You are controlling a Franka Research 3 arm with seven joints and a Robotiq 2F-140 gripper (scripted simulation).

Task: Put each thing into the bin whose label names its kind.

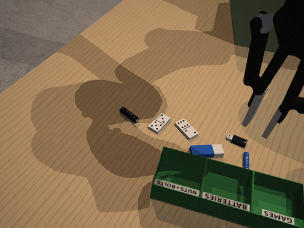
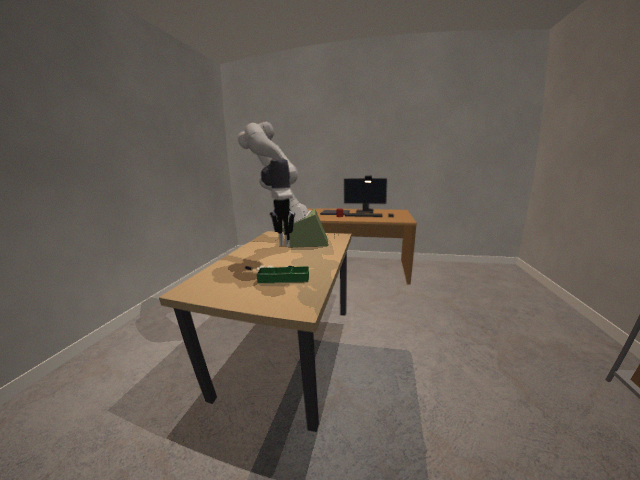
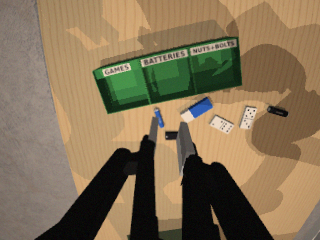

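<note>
My gripper is now 25 cm to the left of the black battery and 19 cm above it. From my hand the other things lie so: blue battery (19 cm below, 6 cm behind); then black USB stick (19 cm below, 9 cm behind, 4 cm to the right); then eraser (19 cm below, 7 cm to the right, 3 cm behind).
</note>
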